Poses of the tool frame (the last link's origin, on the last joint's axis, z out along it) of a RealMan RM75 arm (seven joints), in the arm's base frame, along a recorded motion.
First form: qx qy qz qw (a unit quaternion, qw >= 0); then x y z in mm.
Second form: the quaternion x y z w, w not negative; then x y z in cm. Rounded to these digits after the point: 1 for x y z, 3 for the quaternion.
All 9 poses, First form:
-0.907 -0.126 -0.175 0.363 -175 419 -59
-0.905 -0.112 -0.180 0.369 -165 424 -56
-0.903 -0.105 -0.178 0.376 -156 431 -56
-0.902 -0.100 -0.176 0.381 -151 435 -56
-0.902 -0.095 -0.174 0.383 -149 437 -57
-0.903 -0.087 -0.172 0.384 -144 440 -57
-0.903 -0.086 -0.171 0.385 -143 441 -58
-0.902 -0.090 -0.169 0.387 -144 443 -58
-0.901 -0.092 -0.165 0.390 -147 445 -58
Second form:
-0.907 -0.126 -0.175 0.363 -17.5 41.9 -5.9
-0.905 -0.112 -0.180 0.369 -16.5 42.4 -5.6
-0.903 -0.105 -0.178 0.376 -15.6 43.1 -5.6
-0.902 -0.100 -0.176 0.381 -15.1 43.5 -5.6
-0.902 -0.095 -0.174 0.383 -14.9 43.7 -5.7
-0.903 -0.087 -0.172 0.384 -14.4 44.0 -5.7
-0.903 -0.086 -0.171 0.385 -14.3 44.1 -5.8
-0.902 -0.090 -0.169 0.387 -14.4 44.3 -5.8
-0.901 -0.092 -0.165 0.390 -14.7 44.5 -5.8

